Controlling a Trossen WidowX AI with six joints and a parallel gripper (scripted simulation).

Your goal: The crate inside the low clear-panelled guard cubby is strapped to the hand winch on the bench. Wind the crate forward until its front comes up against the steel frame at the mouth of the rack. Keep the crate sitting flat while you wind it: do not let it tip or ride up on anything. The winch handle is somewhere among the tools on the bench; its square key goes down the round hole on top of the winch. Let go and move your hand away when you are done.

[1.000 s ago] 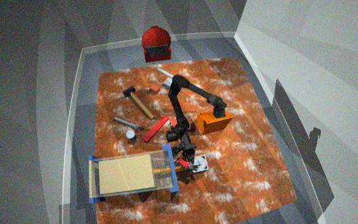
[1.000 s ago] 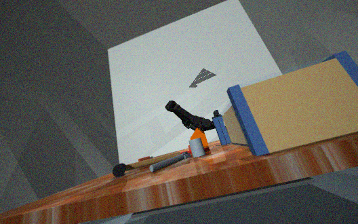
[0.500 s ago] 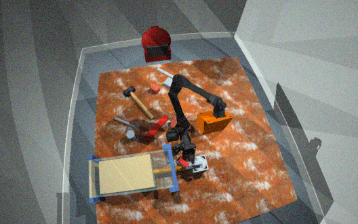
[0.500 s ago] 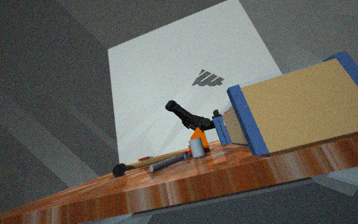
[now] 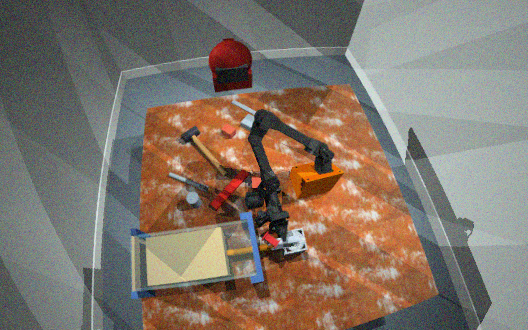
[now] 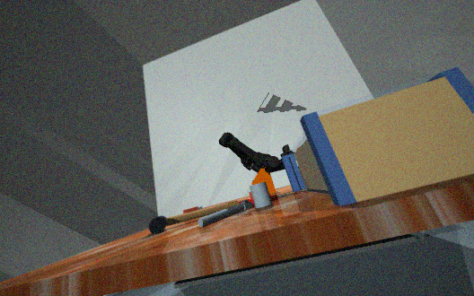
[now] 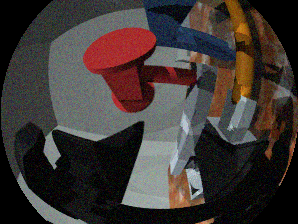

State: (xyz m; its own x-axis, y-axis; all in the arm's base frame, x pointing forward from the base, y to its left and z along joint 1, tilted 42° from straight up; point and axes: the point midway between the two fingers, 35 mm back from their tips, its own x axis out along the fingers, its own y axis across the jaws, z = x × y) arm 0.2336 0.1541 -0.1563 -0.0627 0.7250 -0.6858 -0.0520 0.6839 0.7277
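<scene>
Now: gripper tip 50 mm short of the red knob, 20 mm below it and 10 mm to the left of it. From my gripper tip the other things lie so: red-knobbed winch handle: 10 mm to the right, 10 mm below, 10 mm ahead; then blue steel frame: 110 mm ahead, 30 mm below, 10 mm to the right; then winch: 100 mm below, 60 mm behind, 10 mm to the right.
</scene>
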